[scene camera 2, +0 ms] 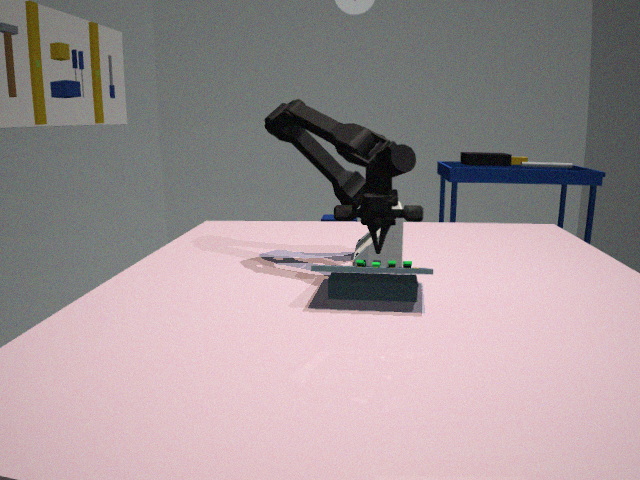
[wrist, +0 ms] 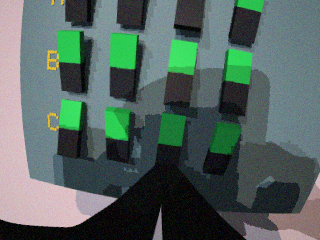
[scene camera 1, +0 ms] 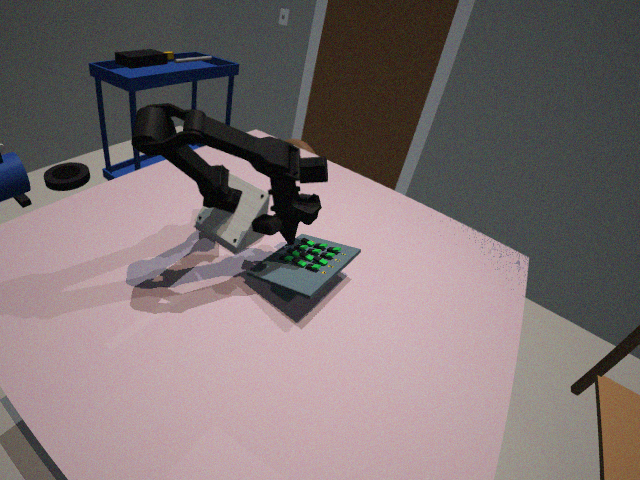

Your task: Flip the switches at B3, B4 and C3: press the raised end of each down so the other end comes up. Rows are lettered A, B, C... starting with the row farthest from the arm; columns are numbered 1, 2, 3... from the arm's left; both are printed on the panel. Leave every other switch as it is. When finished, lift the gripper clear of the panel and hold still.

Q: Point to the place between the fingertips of my gripper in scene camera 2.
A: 377, 253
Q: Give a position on a rocker switch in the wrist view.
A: At 235, 85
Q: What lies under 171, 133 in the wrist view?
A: A rocker switch.
